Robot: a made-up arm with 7 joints. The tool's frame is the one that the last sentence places. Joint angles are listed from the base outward.
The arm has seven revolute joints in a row. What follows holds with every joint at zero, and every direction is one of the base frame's.
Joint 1 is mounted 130.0 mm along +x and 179.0 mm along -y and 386.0 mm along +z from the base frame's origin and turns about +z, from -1.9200 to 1.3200 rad.
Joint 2 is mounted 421.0 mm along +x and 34.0 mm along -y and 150.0 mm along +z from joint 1 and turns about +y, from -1.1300 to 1.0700 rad.
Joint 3 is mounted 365.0 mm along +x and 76.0 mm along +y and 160.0 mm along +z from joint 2 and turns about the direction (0.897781, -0.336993, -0.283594), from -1.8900 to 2.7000 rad.
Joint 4 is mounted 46.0 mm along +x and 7.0 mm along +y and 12.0 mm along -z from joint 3 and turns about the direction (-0.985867, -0.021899, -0.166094), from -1.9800 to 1.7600 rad.
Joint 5 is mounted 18.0 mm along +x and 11.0 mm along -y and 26.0 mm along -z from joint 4 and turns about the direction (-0.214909, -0.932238, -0.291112), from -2.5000 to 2.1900 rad.
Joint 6 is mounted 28.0 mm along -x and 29.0 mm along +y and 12.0 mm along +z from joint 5 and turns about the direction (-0.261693, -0.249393, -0.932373), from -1.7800 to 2.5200 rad.
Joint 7 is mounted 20.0 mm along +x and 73.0 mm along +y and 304.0 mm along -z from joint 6 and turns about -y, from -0.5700 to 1.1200 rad.
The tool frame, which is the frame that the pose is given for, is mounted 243.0 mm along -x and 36.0 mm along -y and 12.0 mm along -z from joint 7; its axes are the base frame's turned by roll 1.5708, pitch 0.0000 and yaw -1.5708 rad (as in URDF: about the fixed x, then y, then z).
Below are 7 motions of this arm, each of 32 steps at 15 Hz.
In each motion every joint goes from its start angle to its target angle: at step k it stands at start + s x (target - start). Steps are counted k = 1, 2, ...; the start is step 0. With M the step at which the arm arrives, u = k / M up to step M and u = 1 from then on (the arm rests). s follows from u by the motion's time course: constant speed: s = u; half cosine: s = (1 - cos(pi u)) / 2; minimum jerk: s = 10 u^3 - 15 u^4 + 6 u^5.
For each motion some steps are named. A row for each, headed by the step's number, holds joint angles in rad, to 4 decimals.
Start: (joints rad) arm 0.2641 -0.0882 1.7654 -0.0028 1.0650 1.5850 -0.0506
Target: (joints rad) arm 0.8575 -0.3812 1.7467 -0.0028 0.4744 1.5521 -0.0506
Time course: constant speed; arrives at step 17
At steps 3, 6, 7, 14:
3: 0.3688 -0.1399 1.7621 -0.0028 0.9608 1.5792 -0.0506
6: 0.4735 -0.1916 1.7588 -0.0028 0.8566 1.5734 -0.0506
7: 0.5084 -0.2088 1.7577 -0.0028 0.8218 1.5715 -0.0506
14: 0.7528 -0.3295 1.7500 -0.0028 0.5786 1.5579 -0.0506

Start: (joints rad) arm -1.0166 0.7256 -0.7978 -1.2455 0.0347 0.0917 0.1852
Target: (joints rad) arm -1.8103 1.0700 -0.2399 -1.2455 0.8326 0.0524 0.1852
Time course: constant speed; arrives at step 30
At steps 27, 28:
27: -1.7309 1.0356 -0.2957 -1.2455 0.7528 0.0563 0.1852
28: -1.7574 1.0470 -0.2771 -1.2455 0.7794 0.0550 0.1852

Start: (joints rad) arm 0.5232 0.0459 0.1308 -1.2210 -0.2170 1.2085 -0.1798
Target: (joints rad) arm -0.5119 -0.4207 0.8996 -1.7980 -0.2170 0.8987 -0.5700
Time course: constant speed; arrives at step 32
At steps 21, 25, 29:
21: -0.1561 -0.2603 0.6353 -1.5997 -0.2170 1.0052 -0.4359
25: -0.2855 -0.3186 0.7314 -1.6718 -0.2170 0.9665 -0.4846
29: -0.4149 -0.3770 0.8275 -1.7439 -0.2170 0.9277 -0.5334

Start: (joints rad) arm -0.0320 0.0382 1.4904 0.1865 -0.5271 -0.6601 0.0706
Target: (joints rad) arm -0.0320 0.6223 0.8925 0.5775 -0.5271 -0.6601 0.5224
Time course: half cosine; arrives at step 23
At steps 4, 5, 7, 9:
4: -0.0320 0.0807 1.4469 0.2150 -0.5271 -0.6601 0.1035
5: -0.0320 0.1037 1.4233 0.2303 -0.5271 -0.6601 0.1213
7: -0.0320 0.1618 1.3638 0.2693 -0.5271 -0.6601 0.1662
9: -0.0320 0.2324 1.2916 0.3165 -0.5271 -0.6601 0.2209

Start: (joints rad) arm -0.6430 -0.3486 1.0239 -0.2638 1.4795 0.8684 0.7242
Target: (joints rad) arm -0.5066 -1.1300 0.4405 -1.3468 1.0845 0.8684 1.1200
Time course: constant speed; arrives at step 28
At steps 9, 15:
9: -0.5992 -0.5998 0.8364 -0.6119 1.3525 0.8684 0.8514
15: -0.5699 -0.7672 0.7114 -0.8440 1.2679 0.8684 0.9362

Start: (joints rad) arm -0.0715 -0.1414 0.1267 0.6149 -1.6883 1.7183 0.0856
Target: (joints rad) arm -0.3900 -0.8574 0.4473 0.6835 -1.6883 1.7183 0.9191
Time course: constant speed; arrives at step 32
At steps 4, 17, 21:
4: -0.1113 -0.2309 0.1668 0.6235 -1.6883 1.7183 0.1898
17: -0.2407 -0.5218 0.2970 0.6513 -1.6883 1.7183 0.5284
21: -0.2805 -0.6113 0.3371 0.6599 -1.6883 1.7183 0.6326

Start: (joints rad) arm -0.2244 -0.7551 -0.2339 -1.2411 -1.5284 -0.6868 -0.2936
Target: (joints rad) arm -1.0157 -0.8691 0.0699 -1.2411 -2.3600 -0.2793 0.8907
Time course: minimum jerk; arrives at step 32
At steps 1, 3, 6, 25, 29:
1: -0.2246 -0.7551 -0.2338 -1.2411 -1.5286 -0.6867 -0.2933
3: -0.2300 -0.7559 -0.2317 -1.2411 -1.5343 -0.6839 -0.2852
6: -0.2630 -0.7607 -0.2191 -1.2411 -1.5690 -0.6669 -0.2358
25: -0.9577 -0.8607 0.0476 -1.2411 -2.2990 -0.3092 0.8039
29: -1.0101 -0.8683 0.0677 -1.2411 -2.3541 -0.2822 0.8823

